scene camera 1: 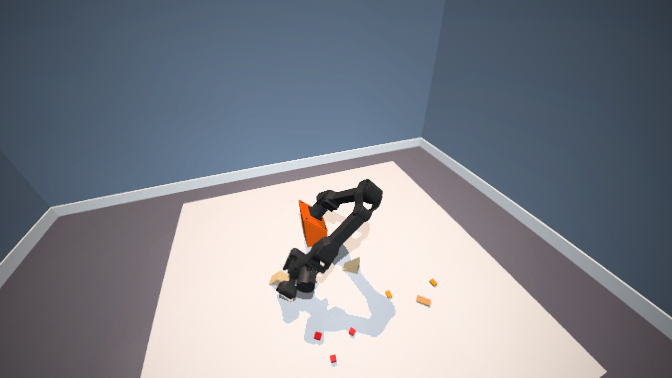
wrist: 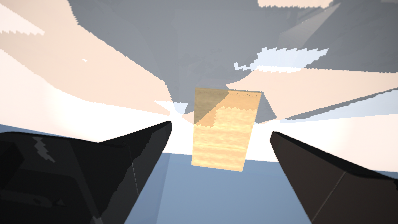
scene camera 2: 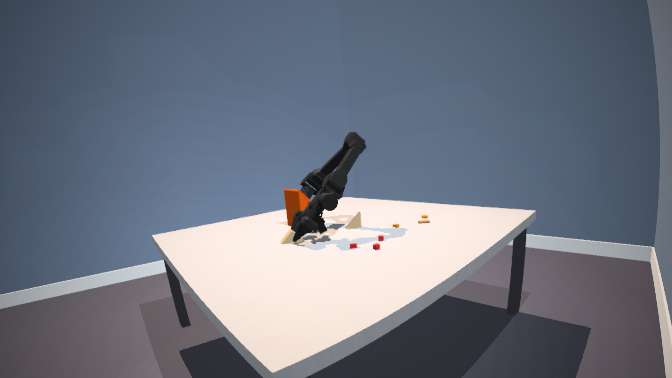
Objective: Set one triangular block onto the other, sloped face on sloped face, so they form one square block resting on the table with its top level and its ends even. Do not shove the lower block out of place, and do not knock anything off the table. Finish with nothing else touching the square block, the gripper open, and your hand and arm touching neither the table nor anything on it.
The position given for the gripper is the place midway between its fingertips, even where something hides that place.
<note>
The gripper (scene camera 2: 291, 238) is open and holds nothing. Further things: a triangular block (wrist: 223, 119).
The gripper also shows in the wrist view (wrist: 219, 130).
</note>
